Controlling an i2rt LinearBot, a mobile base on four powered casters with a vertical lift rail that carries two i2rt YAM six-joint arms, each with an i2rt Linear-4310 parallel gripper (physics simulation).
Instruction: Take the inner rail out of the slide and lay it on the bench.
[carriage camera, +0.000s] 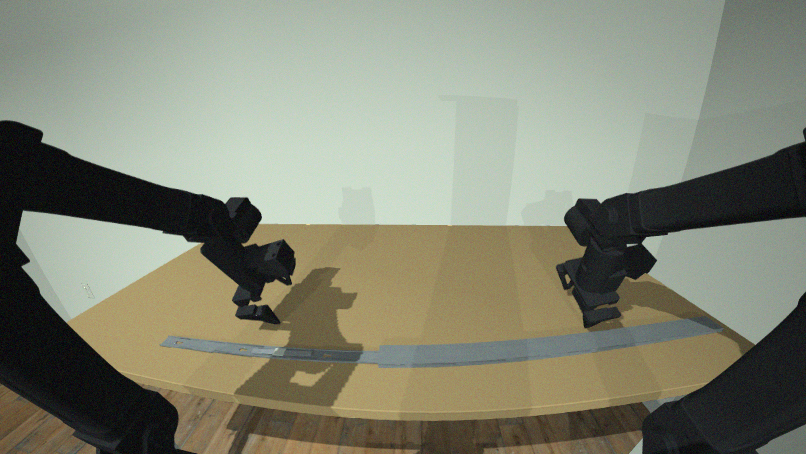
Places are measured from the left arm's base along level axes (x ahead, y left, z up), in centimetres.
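Pixels of known places: left gripper, fingertip midpoint: (284, 303); right gripper, fingertip midpoint: (576, 307).
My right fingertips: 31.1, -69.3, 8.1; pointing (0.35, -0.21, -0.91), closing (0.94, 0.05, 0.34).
Observation:
Ahead of a thing's pixels: the offset from my right fingertips to its middle, as dx, dy, dz. "spot": to the spot under its first point. Level surfaces: height alone.
The slide lies across the bench {dz -1.8} (394, 281), drawn out lengthwise. Its wide grey outer part {spot: -10.0, +24.4, -0.8} (479, 352) is at the middle and right. The narrower inner rail {spot: -11.2, +73.2, -1.7} (214, 345) extends from it to the left, with small holes and a pale piece along it. Where the rail ends inside the slide is hidden. My left gripper (262, 313) is open, above and behind the inner rail, apart from it. My right gripper (599, 315) is open, just behind and above the right part of the outer part, holding nothing.
The bench's front edge (439, 416) runs close in front of the slide, with wooden floor {dz -93.2} (197, 420) below it. A pale wall (394, 112) stands behind the bench. Shadows of the arms fall over the bench and the inner rail.

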